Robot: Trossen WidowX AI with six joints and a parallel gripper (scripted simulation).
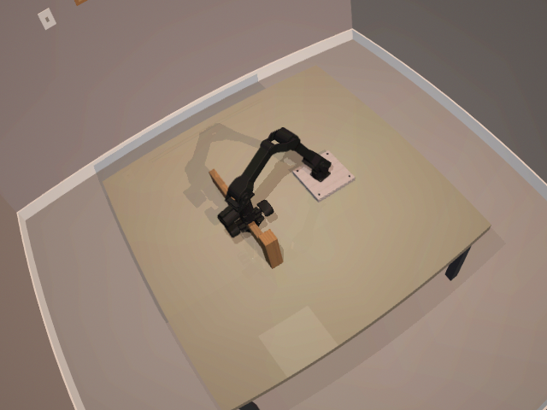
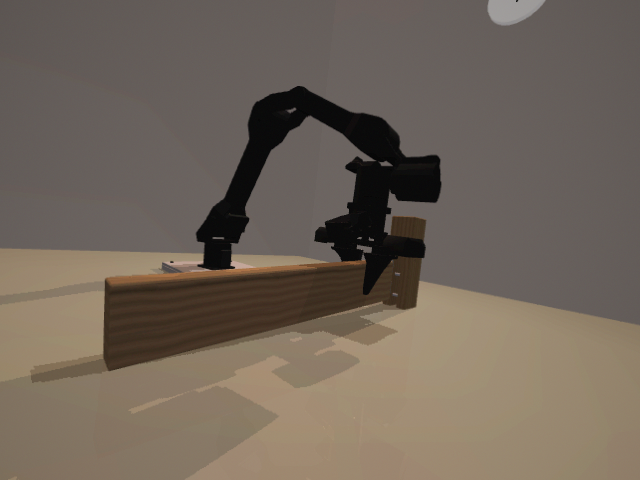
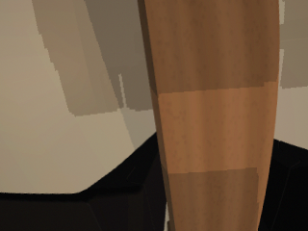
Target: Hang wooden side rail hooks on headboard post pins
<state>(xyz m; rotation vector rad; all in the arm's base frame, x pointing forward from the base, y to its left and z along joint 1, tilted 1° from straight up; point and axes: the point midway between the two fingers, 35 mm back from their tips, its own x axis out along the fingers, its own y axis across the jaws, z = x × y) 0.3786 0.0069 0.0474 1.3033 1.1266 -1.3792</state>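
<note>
Right now my gripper tip is 3 cm short of the headboard post, 14 cm to the right of it and 4 cm below it.
</note>
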